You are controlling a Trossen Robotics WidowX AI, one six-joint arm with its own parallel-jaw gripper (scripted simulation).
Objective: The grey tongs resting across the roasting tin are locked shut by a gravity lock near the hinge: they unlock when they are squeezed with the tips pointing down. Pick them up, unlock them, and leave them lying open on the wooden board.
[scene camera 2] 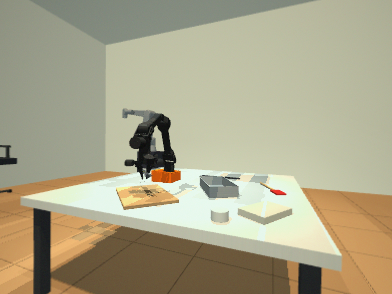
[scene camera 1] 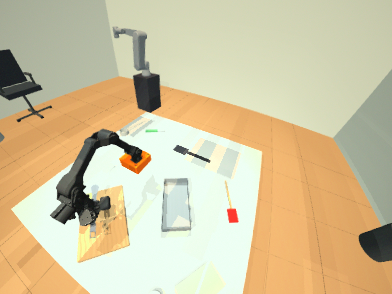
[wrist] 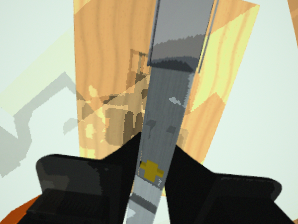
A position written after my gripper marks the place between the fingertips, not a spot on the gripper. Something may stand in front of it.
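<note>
Wooden board [scene camera 1: 111, 231], [scene camera 2: 131, 197], [wrist: 112, 78]. Grey roasting tin [scene camera 1: 176, 215], [scene camera 2: 214, 186]. Pale block [scene camera 2: 264, 212], out of frame in the wrist view. My gripper [wrist: 151, 137].
</note>
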